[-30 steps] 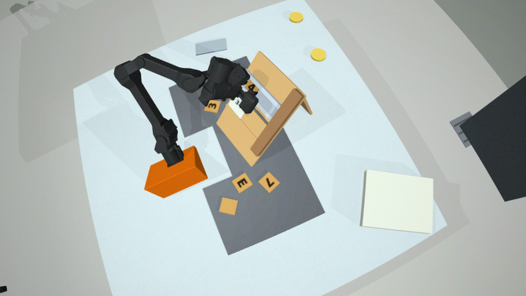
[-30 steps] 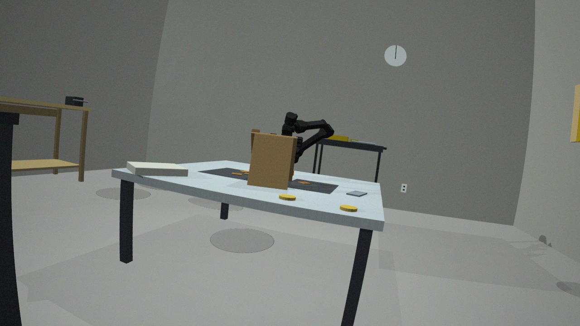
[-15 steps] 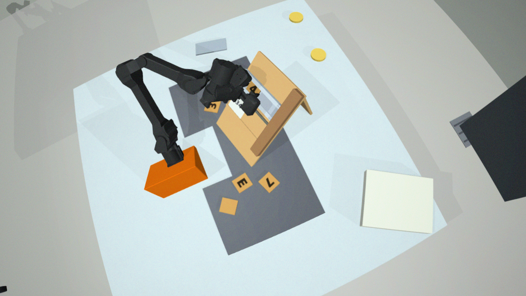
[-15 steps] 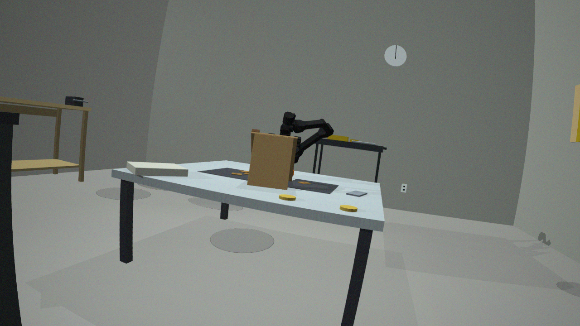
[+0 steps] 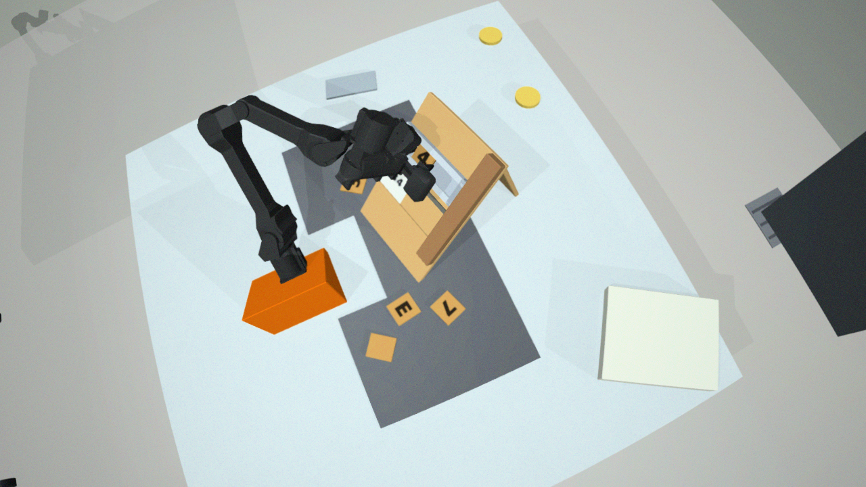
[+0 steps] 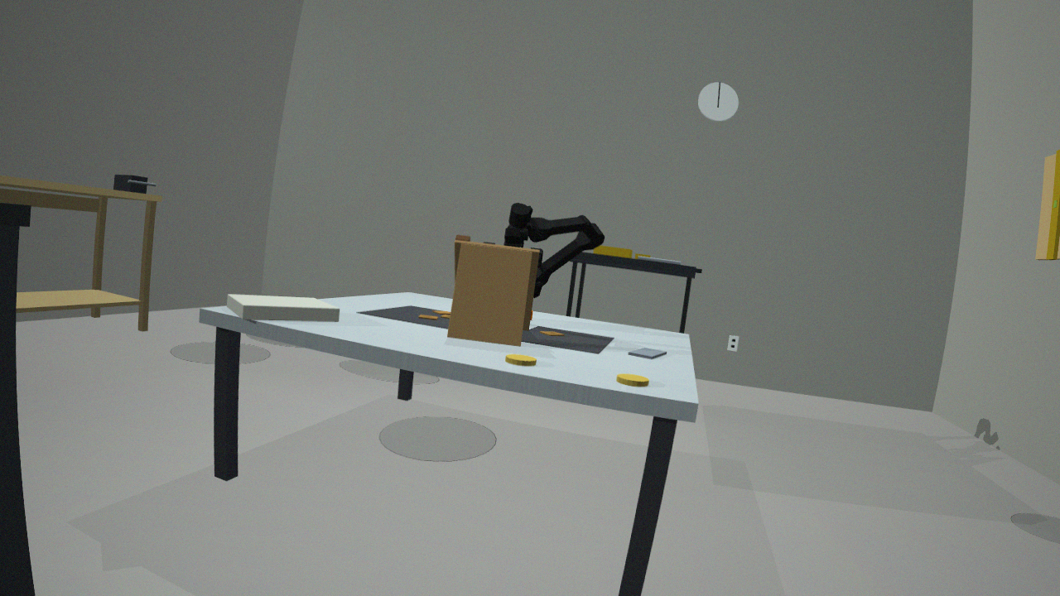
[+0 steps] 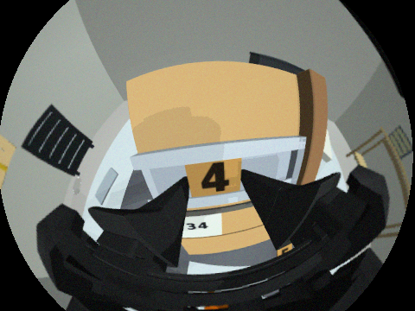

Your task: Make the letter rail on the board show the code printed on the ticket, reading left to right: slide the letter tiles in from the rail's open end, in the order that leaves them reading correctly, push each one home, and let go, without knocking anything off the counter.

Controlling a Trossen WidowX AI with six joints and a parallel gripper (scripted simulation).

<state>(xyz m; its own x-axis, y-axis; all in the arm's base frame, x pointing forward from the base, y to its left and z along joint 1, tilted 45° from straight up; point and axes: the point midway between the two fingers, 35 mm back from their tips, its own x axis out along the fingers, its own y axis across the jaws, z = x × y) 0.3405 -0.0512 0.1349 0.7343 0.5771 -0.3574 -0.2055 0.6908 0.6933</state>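
Right now my gripper tip is 7 cm past the white ticket, 7 cm above it and 2 cm to the right of it. From my gripper tip the other things lie so: tile marked 4 (right at my gripper tip); blank tile (29 cm to the right, 26 cm behind, 18 cm below); tile marked 3 (18 cm below, 16 cm behind, 12 cm to the left).
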